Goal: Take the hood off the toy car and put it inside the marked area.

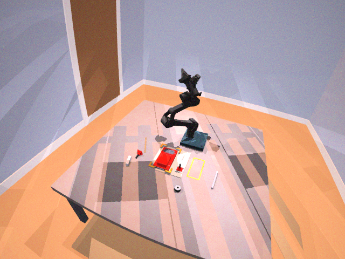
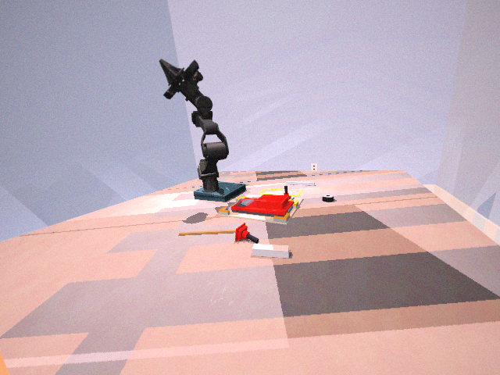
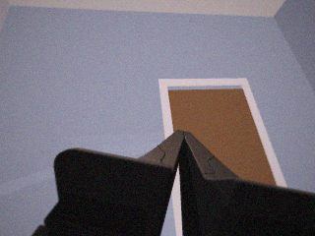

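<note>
My gripper tip is now 37 cm short of the red hood, 2 cm to the left of it and 51 cm above it. Also, from my gripper tip: grey bar 44 cm ahead, 34 cm to the left, 54 cm below; then thin stick 21 cm ahead, 19 cm to the right, 55 cm below; then dark ring 55 cm ahead, 11 cm to the left, 54 cm below.
</note>
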